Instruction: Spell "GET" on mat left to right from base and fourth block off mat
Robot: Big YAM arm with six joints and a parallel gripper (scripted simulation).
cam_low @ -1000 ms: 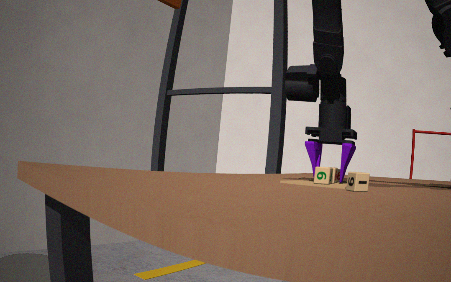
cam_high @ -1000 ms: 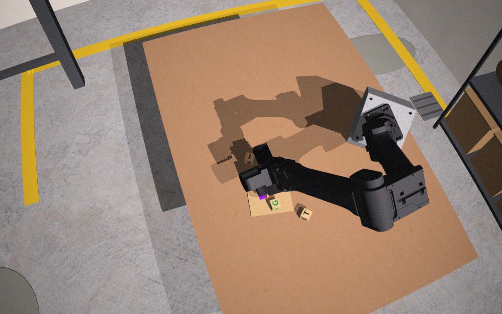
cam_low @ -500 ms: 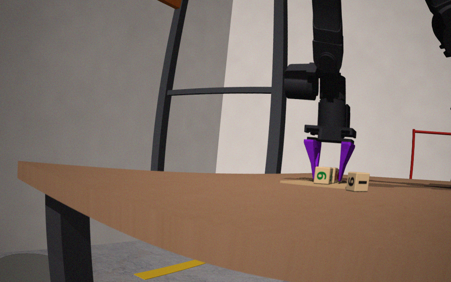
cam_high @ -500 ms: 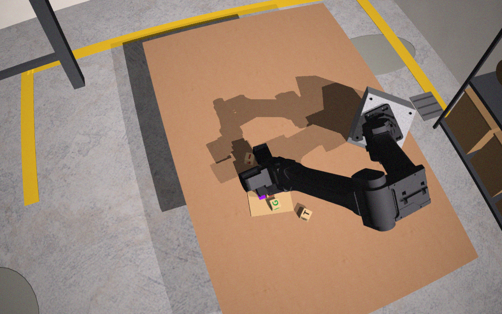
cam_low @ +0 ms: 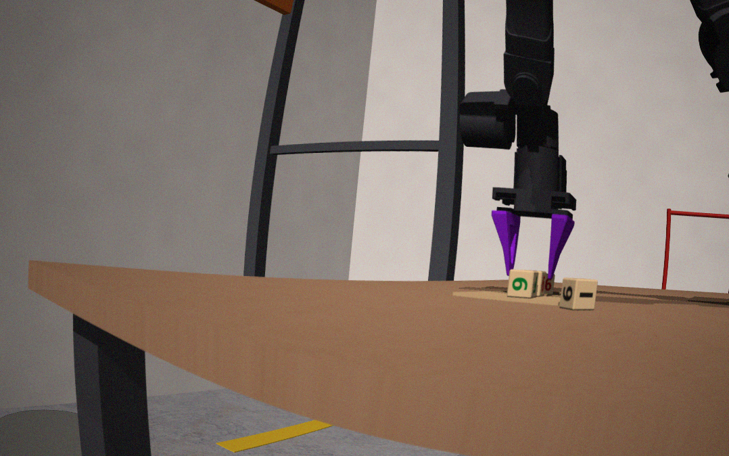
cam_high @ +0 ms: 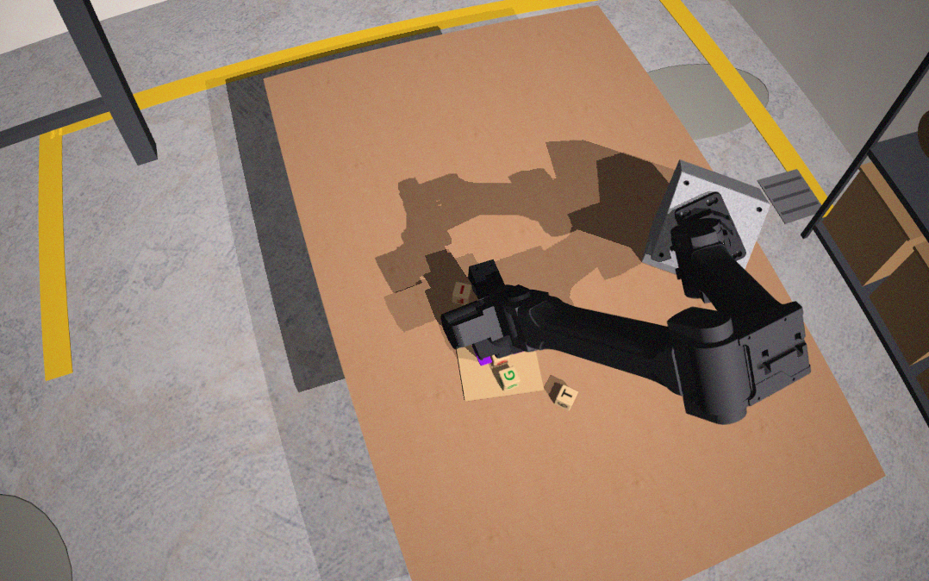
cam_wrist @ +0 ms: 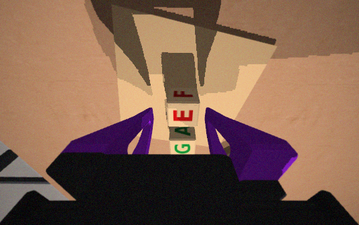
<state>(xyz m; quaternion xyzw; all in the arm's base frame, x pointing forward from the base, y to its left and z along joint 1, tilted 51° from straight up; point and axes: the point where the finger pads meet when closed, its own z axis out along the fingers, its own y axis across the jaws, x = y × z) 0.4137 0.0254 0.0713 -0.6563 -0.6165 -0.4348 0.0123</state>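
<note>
The E block lies 1 cm below my hand. The rest, counted from my hand: G block: 1 cm behind, 4 cm to the left, 1 cm below; then square mat: 3 cm below.
</note>
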